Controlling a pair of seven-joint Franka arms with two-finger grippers.
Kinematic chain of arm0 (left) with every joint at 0, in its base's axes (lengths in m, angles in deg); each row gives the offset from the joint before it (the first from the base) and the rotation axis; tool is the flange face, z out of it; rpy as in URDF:
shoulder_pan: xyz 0 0 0.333 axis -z
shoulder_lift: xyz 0 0 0 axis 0.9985 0.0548 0
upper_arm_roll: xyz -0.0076 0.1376 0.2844 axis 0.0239 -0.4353 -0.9
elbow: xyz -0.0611 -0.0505 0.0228 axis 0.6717 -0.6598 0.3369
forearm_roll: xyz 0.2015 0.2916 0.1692 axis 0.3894 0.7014 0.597
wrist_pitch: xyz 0 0 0 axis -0.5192 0.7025 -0.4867
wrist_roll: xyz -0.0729 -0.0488 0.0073 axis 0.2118 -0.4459 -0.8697
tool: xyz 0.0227 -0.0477 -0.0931 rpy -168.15 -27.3 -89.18
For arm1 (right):
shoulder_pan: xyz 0 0 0.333 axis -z
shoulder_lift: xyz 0 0 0 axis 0.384 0.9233 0
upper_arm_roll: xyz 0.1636 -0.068 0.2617 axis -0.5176 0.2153 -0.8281
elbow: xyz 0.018 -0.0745 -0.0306 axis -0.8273 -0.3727 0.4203
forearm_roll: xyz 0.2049 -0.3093 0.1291 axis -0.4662 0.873 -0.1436
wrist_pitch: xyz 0 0 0 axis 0.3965 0.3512 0.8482
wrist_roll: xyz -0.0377 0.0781 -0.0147 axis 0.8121 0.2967 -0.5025
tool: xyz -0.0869 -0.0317 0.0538 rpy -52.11 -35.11 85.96
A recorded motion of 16 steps. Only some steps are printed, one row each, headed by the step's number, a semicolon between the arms.
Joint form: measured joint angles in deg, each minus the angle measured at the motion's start. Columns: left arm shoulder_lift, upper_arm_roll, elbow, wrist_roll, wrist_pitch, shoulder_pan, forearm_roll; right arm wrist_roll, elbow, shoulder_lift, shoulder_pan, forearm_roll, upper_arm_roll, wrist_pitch.
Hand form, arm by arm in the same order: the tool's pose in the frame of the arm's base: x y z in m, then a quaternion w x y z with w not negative. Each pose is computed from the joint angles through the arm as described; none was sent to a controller.
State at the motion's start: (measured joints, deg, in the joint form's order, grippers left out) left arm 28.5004 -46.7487 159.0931 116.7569 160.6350 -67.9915 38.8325; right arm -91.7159 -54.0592 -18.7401 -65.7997 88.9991 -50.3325 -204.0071
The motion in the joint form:
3: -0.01 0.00 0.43 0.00 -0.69 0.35 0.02; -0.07 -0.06 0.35 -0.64 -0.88 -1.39 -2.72
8: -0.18 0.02 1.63 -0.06 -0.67 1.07 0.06; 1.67 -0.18 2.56 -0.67 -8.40 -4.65 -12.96
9: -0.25 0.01 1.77 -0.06 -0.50 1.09 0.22; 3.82 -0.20 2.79 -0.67 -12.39 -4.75 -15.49
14: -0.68 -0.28 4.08 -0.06 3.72 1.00 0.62; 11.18 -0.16 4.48 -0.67 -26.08 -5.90 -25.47
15: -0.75 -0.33 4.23 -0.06 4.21 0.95 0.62; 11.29 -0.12 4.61 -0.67 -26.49 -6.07 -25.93
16: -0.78 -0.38 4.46 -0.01 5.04 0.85 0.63; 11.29 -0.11 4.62 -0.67 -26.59 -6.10 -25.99
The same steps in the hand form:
3: 0.4872 -0.1826 0.3531 0.15379 -0.65474 0.72701 0.13830; 0.4103 0.4332 0.3354 0.05816 0.99388 0.08885 -0.03051
8: 0.4791 -0.1864 0.3459 0.15148 -0.64847 0.73176 0.14516; 0.3945 0.4730 0.3266 0.03466 -0.99488 -0.09209 0.02300
9: 0.4787 -0.1863 0.3457 0.15261 -0.64746 0.73253 0.14458; 0.3960 0.4777 0.3282 0.06764 -0.99350 -0.08781 0.02586
14: 0.4746 -0.1853 0.3371 0.15411 -0.64273 0.73996 0.12495; 0.4007 0.4948 0.3277 0.17585 -0.98203 -0.06538 0.02048
15: 0.4748 -0.1850 0.3372 0.15441 -0.64297 0.74025 0.12158; 0.4002 0.4963 0.3274 0.17958 -0.98145 -0.06419 0.01975
16: 0.4753 -0.1847 0.3367 0.15466 -0.64276 0.74120 0.11641; 0.4001 0.4966 0.3275 0.18035 -0.98134 -0.06368 0.01981

